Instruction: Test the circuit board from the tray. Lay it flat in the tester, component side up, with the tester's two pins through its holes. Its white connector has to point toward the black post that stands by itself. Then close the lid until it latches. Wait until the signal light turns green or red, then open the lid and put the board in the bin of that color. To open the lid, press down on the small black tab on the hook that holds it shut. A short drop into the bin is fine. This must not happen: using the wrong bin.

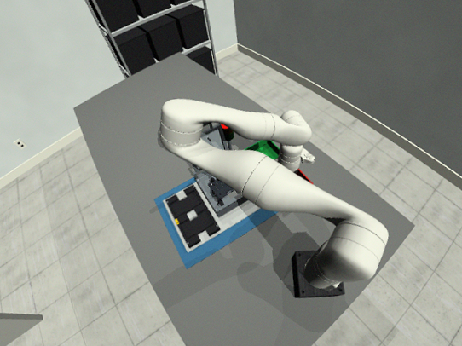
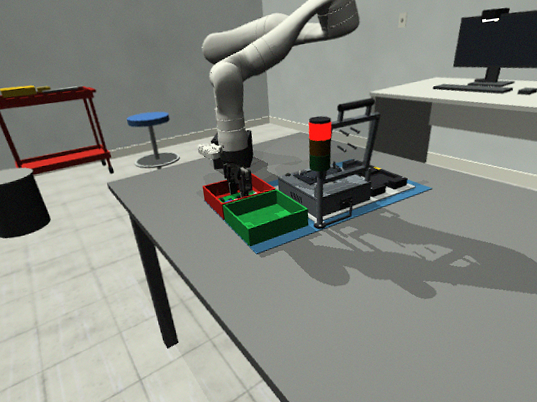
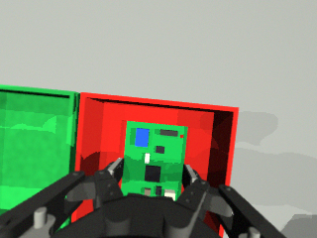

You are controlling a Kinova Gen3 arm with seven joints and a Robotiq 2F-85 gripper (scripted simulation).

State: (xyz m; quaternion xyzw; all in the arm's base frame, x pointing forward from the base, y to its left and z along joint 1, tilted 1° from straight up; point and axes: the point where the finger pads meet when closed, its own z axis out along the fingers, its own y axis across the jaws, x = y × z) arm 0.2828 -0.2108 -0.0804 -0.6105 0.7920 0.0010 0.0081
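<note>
Right now my hand is 1 cm above the red bin. Also, from my hand: green circuit board 1 cm below; then tester bed 17 cm to the left, 16 cm ahead, 5 cm above; then green bin 14 cm ahead, 4 cm to the right, 1 cm below.
</note>
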